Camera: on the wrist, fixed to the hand. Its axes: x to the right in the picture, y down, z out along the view.
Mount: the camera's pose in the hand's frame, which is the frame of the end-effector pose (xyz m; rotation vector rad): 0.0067 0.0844 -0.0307 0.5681 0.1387 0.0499
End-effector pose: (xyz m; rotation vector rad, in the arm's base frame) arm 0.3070 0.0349 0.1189 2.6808 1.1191 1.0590
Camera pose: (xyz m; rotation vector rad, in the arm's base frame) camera 0.3431 -0.0293 0.1708 -2.2359 -1.1494 -0.7787
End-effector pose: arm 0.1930 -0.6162 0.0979 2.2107 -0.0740 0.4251
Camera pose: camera 0.1740 -0.6449 0.1811 2.7298 0.0769 0.6924
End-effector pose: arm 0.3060 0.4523 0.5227 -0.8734 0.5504 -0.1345
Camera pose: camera 0.2870 0.4832 0.4403 -0.2982 0.6209 -0.2914
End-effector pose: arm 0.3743 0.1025 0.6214 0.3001 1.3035 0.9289
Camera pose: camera 0.3113 0.1505 0.6643 0.7194 1.6832 0.6107
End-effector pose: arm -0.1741 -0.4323 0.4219 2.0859 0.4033 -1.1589
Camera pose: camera -0.1037 -0.4702 0.4633 2.6568 0.0825 -1.1996
